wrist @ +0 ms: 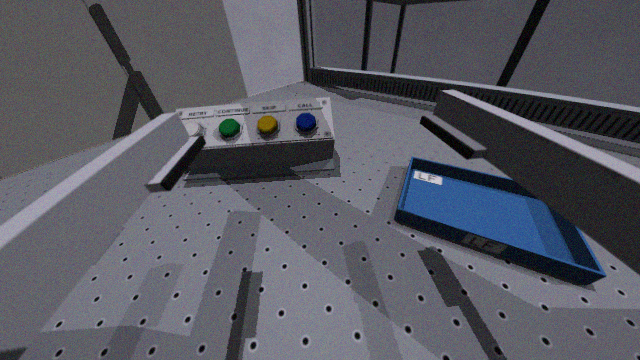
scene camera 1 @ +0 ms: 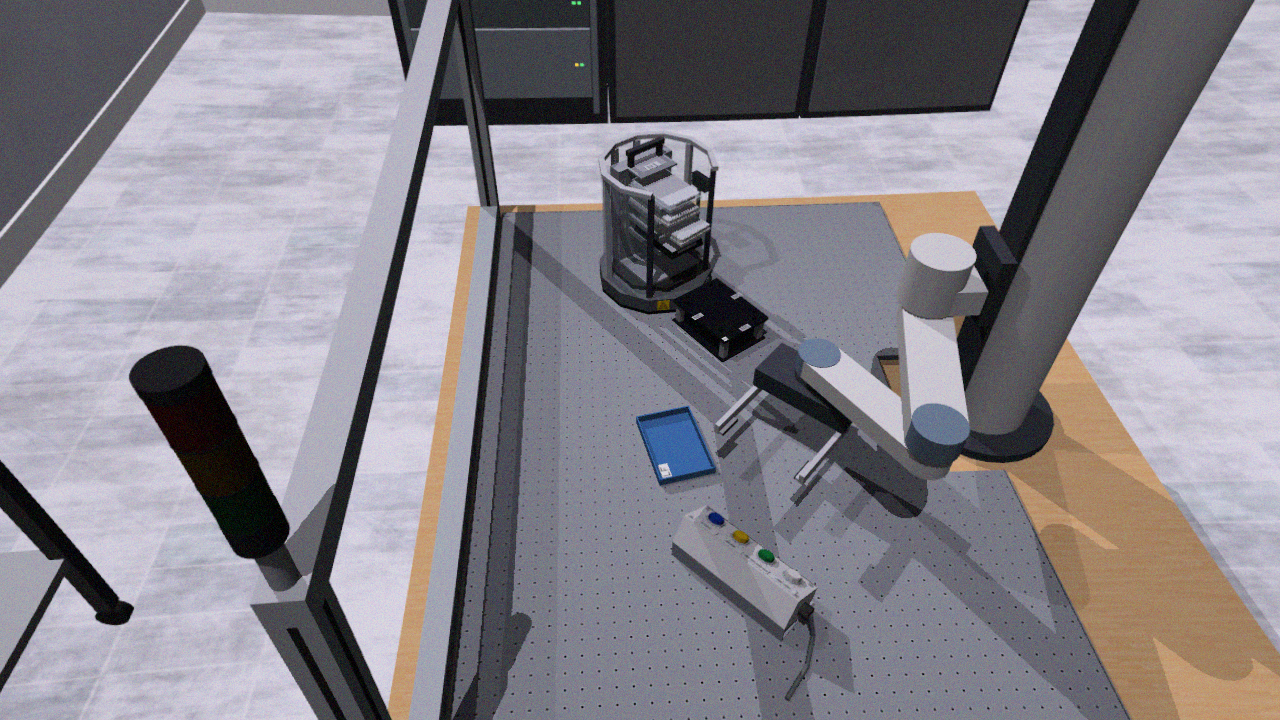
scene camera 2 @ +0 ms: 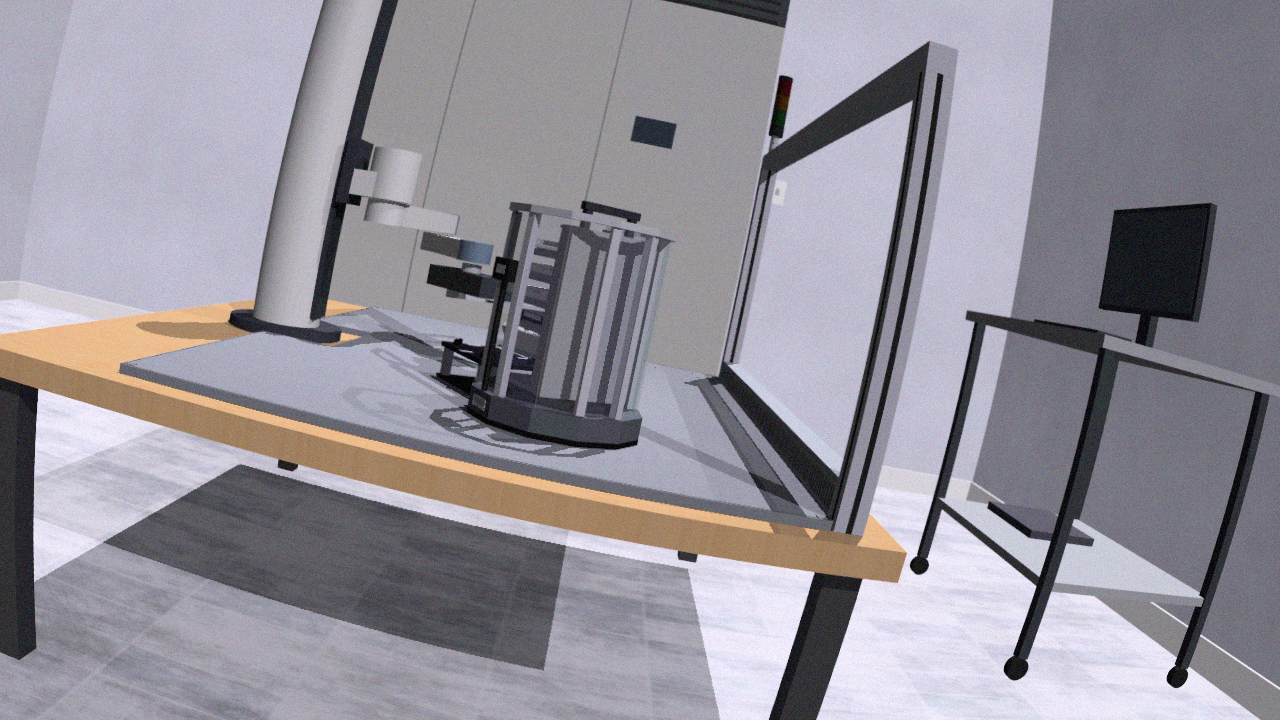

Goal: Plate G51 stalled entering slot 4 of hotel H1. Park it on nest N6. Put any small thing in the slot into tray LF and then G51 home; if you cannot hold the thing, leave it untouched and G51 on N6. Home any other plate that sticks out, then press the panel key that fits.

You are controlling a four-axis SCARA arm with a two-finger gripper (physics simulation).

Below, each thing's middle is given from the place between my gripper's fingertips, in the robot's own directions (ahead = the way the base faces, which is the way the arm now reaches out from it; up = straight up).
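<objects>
Going by their middles, the blue tray (scene camera 1: 672,436) is the nearest to my hand of the things named here, and it sits 120 mm ahead of my hand, 120 mm to the right of it and 110 mm below it. The round plate rack (scene camera 2: 577,298) is 610 mm to the right of my hand, 120 mm ahead of it and 40 mm above it. I also see the clear well plate (scene camera 1: 671,193), which from my hand is 590 mm to the right, 110 mm ahead and 130 mm above.
</objects>
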